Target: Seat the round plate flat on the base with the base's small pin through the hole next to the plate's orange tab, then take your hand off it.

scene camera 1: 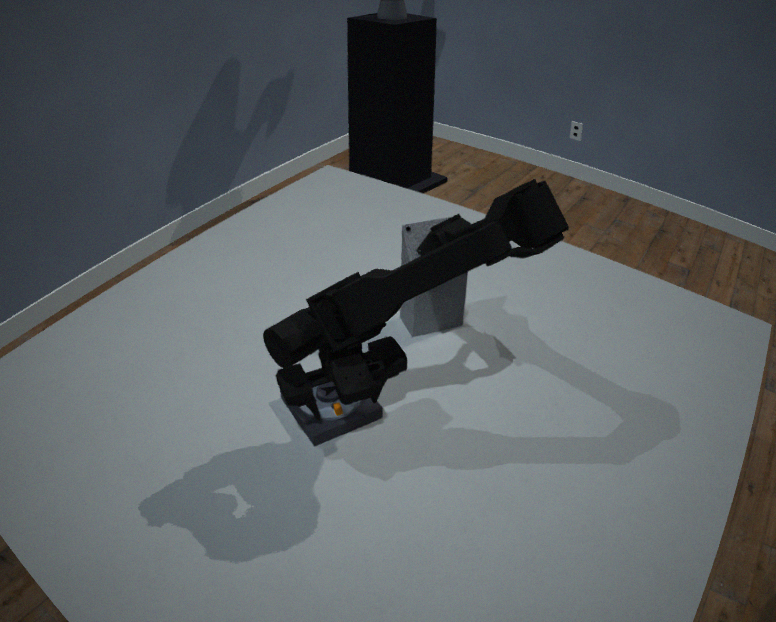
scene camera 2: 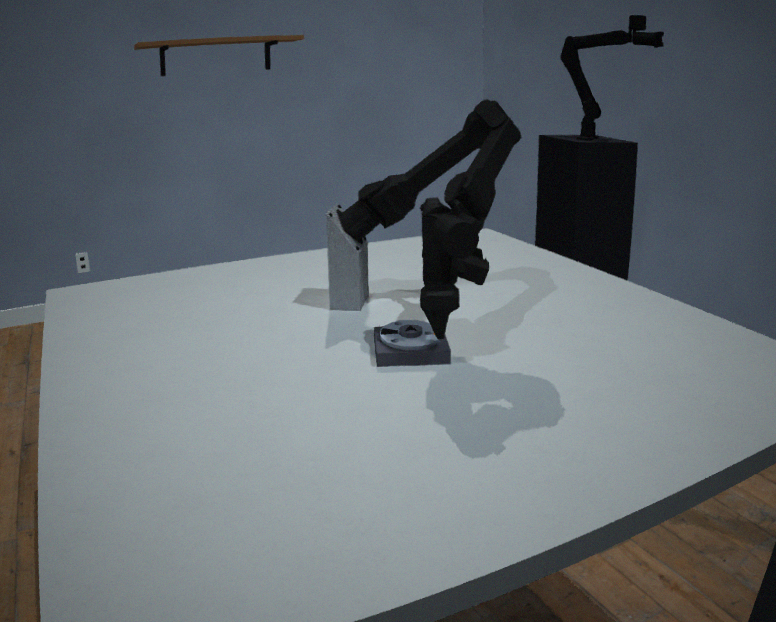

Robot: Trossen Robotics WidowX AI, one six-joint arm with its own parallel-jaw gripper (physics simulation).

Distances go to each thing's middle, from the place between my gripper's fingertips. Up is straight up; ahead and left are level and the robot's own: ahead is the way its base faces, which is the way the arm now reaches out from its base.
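Offsets from my hand: dark square base (scene camera 1: pixel 318 432), 30 mm below, 10 mm behind, 50 mm to the right; round grey plate (scene camera 2: pixel 389 334), 10 mm behind and 50 mm to the right.
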